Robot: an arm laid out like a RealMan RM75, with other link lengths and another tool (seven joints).
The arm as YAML. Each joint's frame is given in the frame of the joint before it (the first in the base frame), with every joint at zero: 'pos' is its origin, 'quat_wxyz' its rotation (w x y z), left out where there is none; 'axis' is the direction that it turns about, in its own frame. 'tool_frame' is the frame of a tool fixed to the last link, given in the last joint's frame.
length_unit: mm
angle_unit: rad
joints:
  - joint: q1
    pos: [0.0, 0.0, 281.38]
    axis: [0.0, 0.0, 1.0]
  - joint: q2
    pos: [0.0, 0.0, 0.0]
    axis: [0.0, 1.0, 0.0]
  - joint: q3
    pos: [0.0, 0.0, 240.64]
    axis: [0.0, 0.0, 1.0]
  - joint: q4
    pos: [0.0, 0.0, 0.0]
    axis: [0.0, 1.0, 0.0]
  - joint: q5
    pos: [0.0, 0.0, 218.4]
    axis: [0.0, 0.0, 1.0]
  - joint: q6
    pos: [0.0, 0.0, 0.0]
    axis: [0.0, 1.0, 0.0]
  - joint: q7
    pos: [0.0, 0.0, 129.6]
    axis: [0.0, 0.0, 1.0]
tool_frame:
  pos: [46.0, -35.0, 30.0]
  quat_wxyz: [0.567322, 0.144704, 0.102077, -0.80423]
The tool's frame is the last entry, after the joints.
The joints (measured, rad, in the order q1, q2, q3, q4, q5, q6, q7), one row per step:
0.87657 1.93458 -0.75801 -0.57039 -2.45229 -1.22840 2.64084
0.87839 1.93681 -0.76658 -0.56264 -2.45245 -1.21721 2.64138
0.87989 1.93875 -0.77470 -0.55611 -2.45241 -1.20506 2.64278
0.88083 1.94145 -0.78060 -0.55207 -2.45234 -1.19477 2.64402
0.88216 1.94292 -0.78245 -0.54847 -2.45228 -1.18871 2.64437
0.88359 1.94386 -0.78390 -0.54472 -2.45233 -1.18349 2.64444
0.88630 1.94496 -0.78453 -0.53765 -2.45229 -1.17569 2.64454
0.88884 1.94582 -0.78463 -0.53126 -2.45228 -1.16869 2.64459
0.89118 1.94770 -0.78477 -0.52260 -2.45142 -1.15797 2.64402
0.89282 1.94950 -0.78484 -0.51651 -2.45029 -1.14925 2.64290
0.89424 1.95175 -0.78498 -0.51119 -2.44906 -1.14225 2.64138
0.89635 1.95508 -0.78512 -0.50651 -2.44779 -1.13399 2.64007
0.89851 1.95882 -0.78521 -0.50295 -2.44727 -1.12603 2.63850
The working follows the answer.
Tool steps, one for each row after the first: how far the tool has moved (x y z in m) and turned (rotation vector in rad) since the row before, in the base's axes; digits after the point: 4 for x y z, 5 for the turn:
0.0005 0.0000 -0.0025 -0.00170 -0.00602 -0.00048
0.0005 0.0003 -0.0021 0.00079 -0.00605 -0.00087
0.0002 0.0003 -0.0020 0.00153 -0.00411 -0.00045
0.0000 0.0002 -0.0013 0.00105 -0.00116 -0.00051
0.0000 0.0002 -0.0010 0.00071 -0.00113 -0.00043
-0.0001 0.0003 -0.0016 0.00119 -0.00033 -0.00158
-0.0001 0.0003 -0.0014 0.00139 -0.00010 -0.00147
0.0002 0.0002 -0.0022 0.00264 0.00044 -0.00247
0.0001 0.0003 -0.0017 0.00267 0.00045 -0.00108
-0.0001 0.0000 -0.0019 0.00116 0.00095 -0.00047
-0.0006 0.0003 -0.0022 0.00200 0.00116 0.00046
-0.0007 0.0004 -0.0022 0.00194 0.00045 0.00144

Tool pose at each row, in the base's axes (x y z in m, rotation vector in rad; rounded; the steps above come from the unrounded poses):
0.2757 0.4033 0.0552 -2.52810 -0.62081 -0.78064
0.2762 0.4032 0.0526 -2.52841 -0.62313 -0.78850
0.2767 0.4035 0.0505 -2.52666 -0.62362 -0.79684
0.2769 0.4038 0.0486 -2.52448 -0.62357 -0.80257
0.2769 0.4040 0.0473 -2.52351 -0.62275 -0.80438
0.2769 0.4042 0.0463 -2.52280 -0.62221 -0.80610
0.2768 0.4045 0.0446 -2.52244 -0.61975 -0.80723
0.2767 0.4049 0.0433 -2.52191 -0.61723 -0.80803
0.2769 0.4051 0.0410 -2.52088 -0.61262 -0.80863
0.2769 0.4054 0.0393 -2.51913 -0.60969 -0.80872
0.2768 0.4055 0.0374 -2.51857 -0.60818 -0.80778
0.2763 0.4058 0.0352 -2.51683 -0.60725 -0.80632
0.2756 0.4062 0.0330 -2.51448 -0.60779 -0.80543

